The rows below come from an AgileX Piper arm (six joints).
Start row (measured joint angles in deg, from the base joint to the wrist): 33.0, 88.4, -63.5, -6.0, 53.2, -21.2
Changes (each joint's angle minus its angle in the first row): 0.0, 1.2, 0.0, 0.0, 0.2, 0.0; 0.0, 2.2, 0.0, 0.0, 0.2, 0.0; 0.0, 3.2, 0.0, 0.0, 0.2, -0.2; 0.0, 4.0, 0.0, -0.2, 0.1, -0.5; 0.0, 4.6, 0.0, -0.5, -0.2, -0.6; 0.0, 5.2, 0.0, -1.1, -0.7, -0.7; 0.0, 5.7, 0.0, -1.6, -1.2, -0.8; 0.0, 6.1, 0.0, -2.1, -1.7, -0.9; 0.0, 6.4, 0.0, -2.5, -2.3, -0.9; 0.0, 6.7, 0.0, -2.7, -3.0, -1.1; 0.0, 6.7, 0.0, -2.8, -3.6, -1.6; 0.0, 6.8, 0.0, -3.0, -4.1, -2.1; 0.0, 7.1, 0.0, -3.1, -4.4, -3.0; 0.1, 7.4, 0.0, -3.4, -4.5, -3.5; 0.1, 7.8, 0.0, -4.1, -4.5, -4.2; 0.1, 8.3, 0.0, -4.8, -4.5, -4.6; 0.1, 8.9, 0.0, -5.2, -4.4, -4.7; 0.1, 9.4, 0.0, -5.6, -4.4, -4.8; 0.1, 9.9, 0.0, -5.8, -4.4, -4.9; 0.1, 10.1, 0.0, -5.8, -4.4, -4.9
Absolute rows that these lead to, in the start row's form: 33.0, 89.6, -63.5, -6.0, 53.4, -21.2; 33.0, 90.6, -63.5, -6.0, 53.4, -21.2; 33.0, 91.6, -63.5, -6.0, 53.4, -21.4; 33.0, 92.4, -63.5, -6.2, 53.3, -21.7; 33.0, 93.0, -63.5, -6.5, 53.0, -21.8; 33.0, 93.6, -63.5, -7.1, 52.5, -21.9; 33.0, 94.1, -63.5, -7.6, 52.0, -22.0; 33.0, 94.5, -63.5, -8.1, 51.5, -22.1; 33.0, 94.8, -63.5, -8.5, 50.9, -22.1; 33.0, 95.1, -63.5, -8.7, 50.2, -22.3; 33.0, 95.1, -63.5, -8.8, 49.6, -22.8; 33.0, 95.2, -63.5, -9.0, 49.1, -23.3; 33.0, 95.5, -63.5, -9.1, 48.8, -24.2; 33.1, 95.8, -63.5, -9.4, 48.7, -24.7; 33.1, 96.2, -63.5, -10.1, 48.7, -25.4; 33.1, 96.7, -63.5, -10.8, 48.7, -25.8; 33.1, 97.3, -63.5, -11.2, 48.8, -25.9; 33.1, 97.8, -63.5, -11.6, 48.8, -26.0; 33.1, 98.3, -63.5, -11.8, 48.8, -26.1; 33.1, 98.5, -63.5, -11.8, 48.8, -26.1
